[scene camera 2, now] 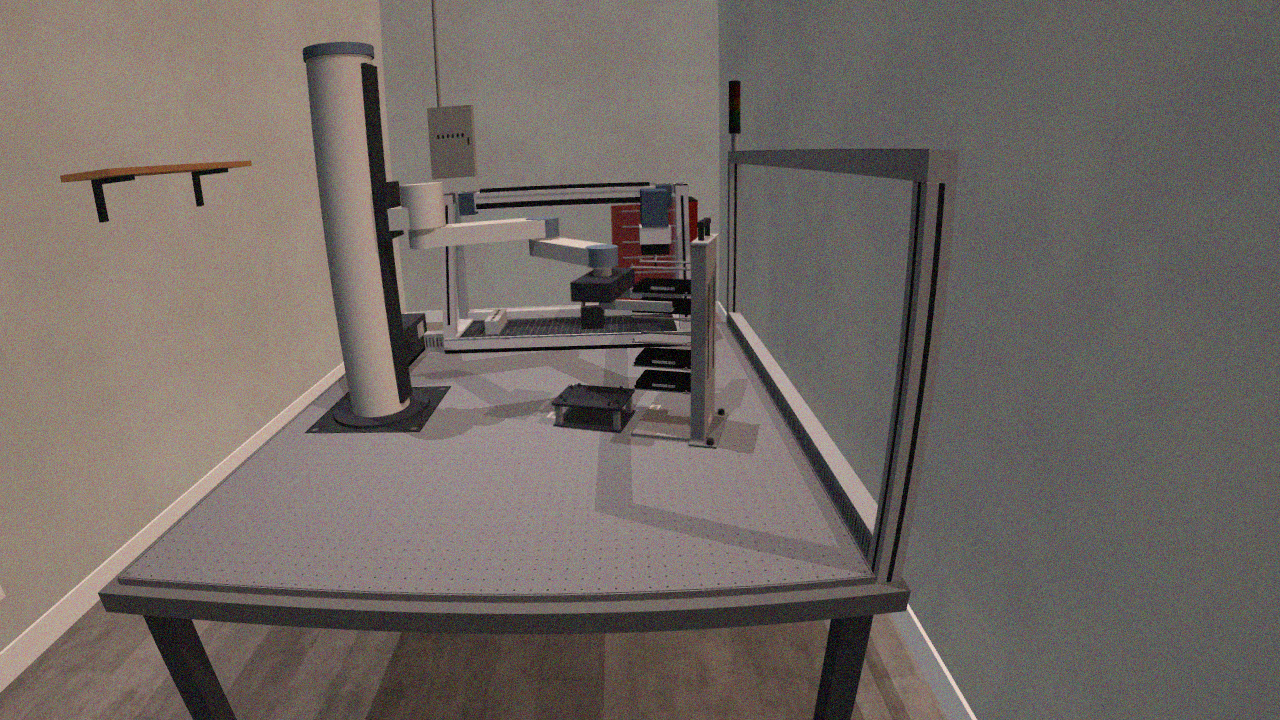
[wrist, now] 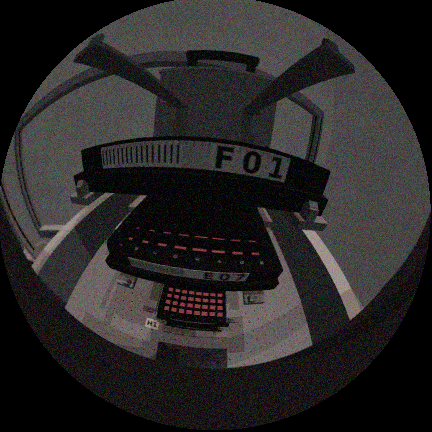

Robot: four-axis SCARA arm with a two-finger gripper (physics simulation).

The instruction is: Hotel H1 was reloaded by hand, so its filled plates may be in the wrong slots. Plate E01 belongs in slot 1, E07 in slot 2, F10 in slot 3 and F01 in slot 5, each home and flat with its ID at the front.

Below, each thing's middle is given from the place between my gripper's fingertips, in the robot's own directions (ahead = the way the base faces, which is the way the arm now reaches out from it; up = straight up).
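Hotel H1 (scene camera 2: 703,257): 80 mm below my hand, 60 mm ahead of it, 20 mm to the right of it.
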